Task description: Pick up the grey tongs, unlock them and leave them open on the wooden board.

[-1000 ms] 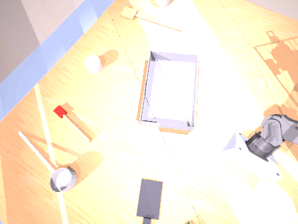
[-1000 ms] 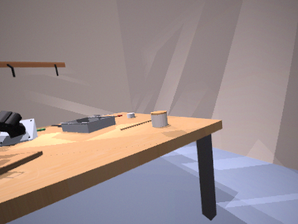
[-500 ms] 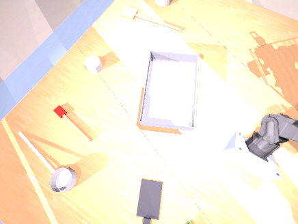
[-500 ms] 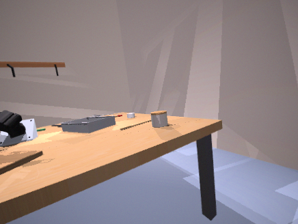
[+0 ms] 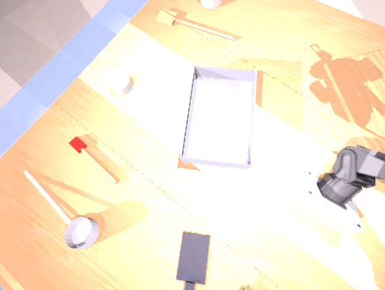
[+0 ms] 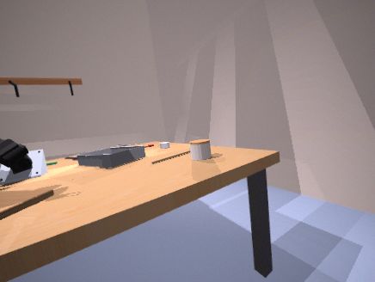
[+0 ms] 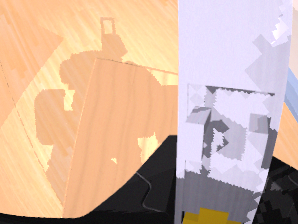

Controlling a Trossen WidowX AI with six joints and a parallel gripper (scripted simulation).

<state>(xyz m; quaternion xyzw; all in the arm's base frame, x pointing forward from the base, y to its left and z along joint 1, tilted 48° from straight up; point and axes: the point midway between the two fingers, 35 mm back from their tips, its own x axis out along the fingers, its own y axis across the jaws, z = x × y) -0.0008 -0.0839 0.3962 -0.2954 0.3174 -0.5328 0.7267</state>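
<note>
My gripper tip is 2 cm to the right of the yellow lock piece, 2 cm below it and 2 cm past it. Round my gripper tip: wooden board: 23 cm below, 5 cm behind; grey roasting tin: 38 cm ahead, 28 cm to the left, 21 cm below; lidded white jar: 62 cm ahead, 20 cm below, 14 cm to the right.
</note>
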